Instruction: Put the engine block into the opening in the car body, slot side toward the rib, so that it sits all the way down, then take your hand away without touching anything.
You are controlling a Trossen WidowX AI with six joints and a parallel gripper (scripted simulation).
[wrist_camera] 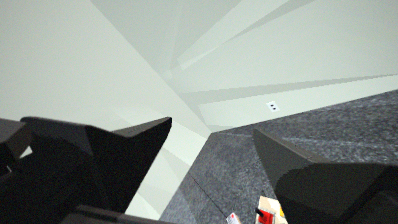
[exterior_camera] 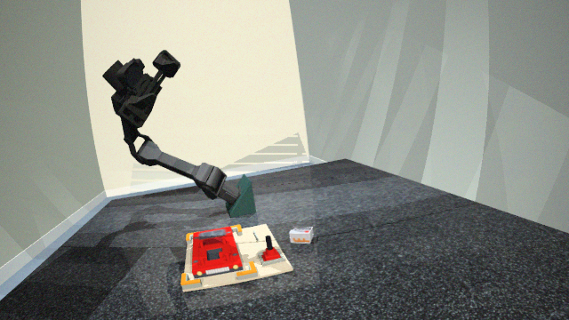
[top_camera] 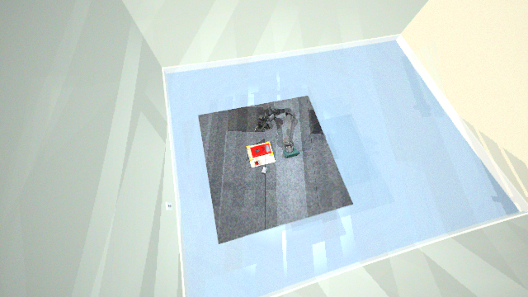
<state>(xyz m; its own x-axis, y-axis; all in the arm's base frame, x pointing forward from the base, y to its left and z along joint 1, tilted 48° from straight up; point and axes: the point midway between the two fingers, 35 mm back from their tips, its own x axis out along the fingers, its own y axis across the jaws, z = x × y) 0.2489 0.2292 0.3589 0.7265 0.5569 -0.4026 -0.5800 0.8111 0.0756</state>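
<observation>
The engine block lies 400 mm below my gripper tip, 240 mm to the left of it and 60 mm behind it.
</observation>
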